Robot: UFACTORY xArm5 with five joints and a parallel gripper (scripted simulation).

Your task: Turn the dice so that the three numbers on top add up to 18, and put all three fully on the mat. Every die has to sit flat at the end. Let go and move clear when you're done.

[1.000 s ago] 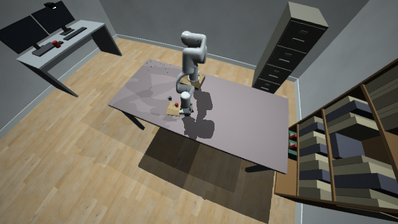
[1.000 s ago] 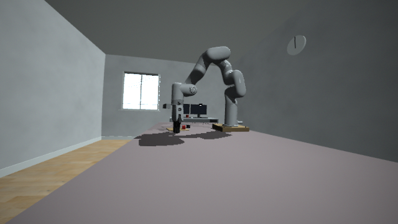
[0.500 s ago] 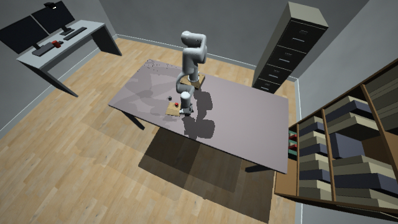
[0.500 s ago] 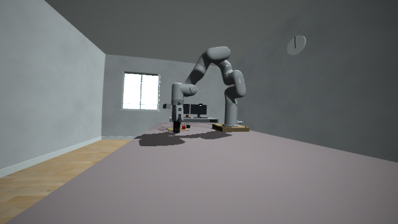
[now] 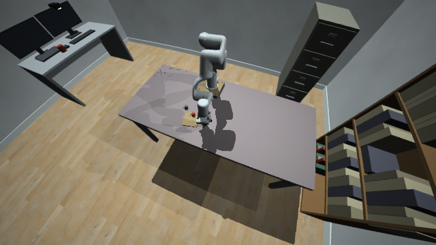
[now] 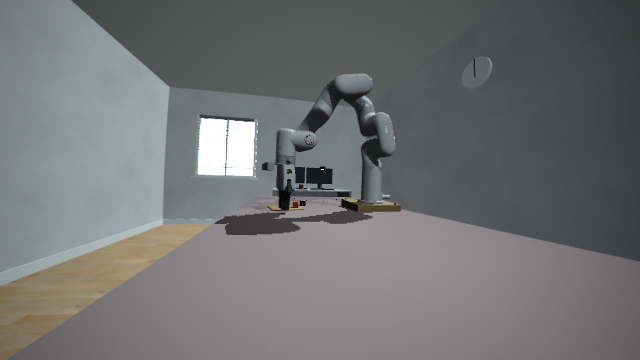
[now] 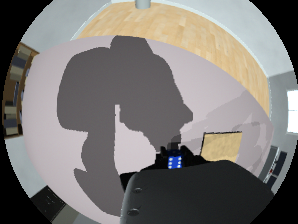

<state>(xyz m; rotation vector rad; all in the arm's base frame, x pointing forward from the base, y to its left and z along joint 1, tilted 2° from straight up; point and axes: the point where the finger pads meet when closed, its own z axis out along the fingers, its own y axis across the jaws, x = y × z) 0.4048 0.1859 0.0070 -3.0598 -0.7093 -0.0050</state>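
My hand is 14 cm to the left of the tan mat, 4 cm above it and 2 cm short of it. Also, from my hand: black die (25 cm to the right, 6 cm behind, 2 cm below); blue die (1 cm below); red die (15 cm to the right, 3 cm behind, 2 cm below).
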